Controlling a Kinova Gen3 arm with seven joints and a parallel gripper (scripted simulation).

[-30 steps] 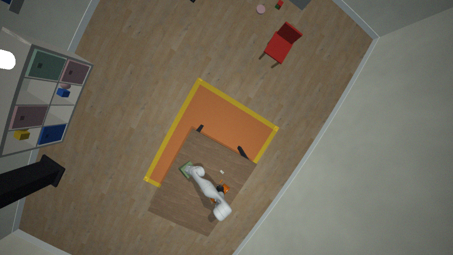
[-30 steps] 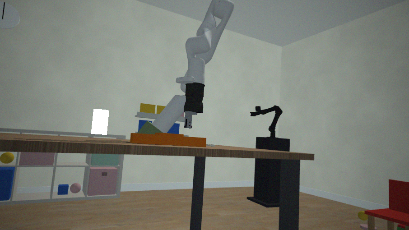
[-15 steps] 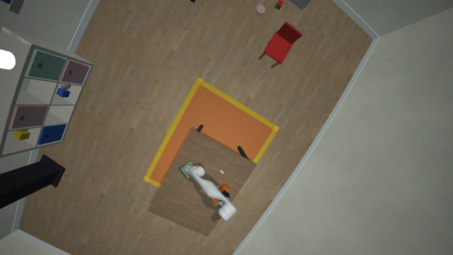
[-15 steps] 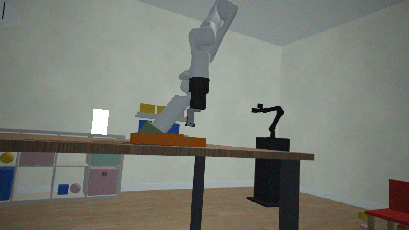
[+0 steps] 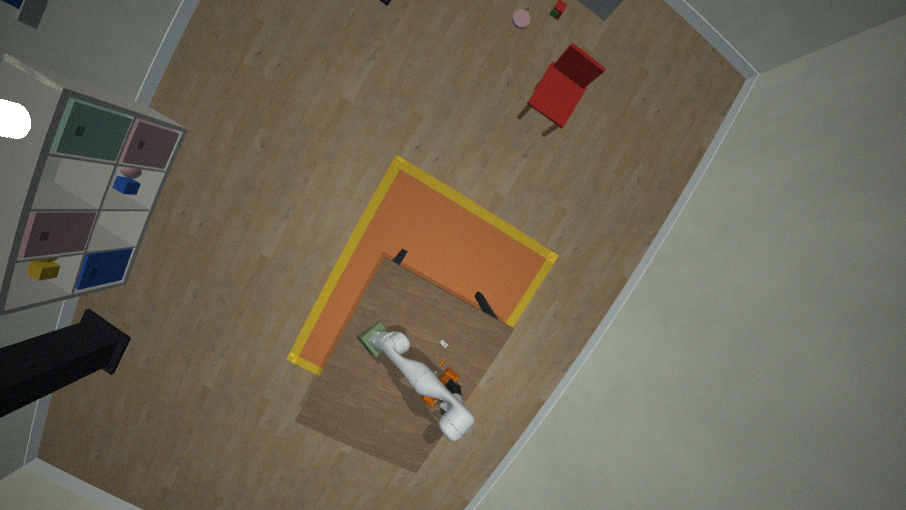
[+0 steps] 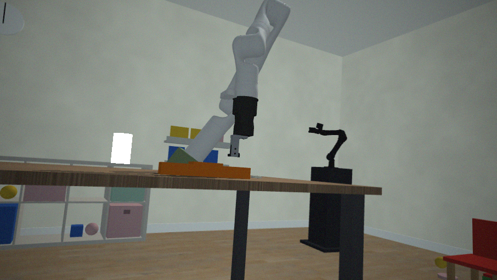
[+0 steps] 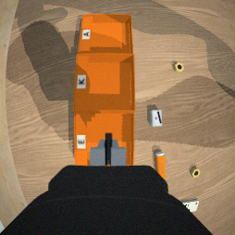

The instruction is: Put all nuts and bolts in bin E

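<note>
Now: the white sharpener-like piece 80 mm behind my hand, 70 mm below it and 40 mm to the right of it. Round my hand: orange marker: 80 mm behind, 70 mm below, 50 mm to the left; then dark bolt: 10 mm to the left, 10 mm below; then orange bin: 90 mm to the right, 60 mm below.
</note>
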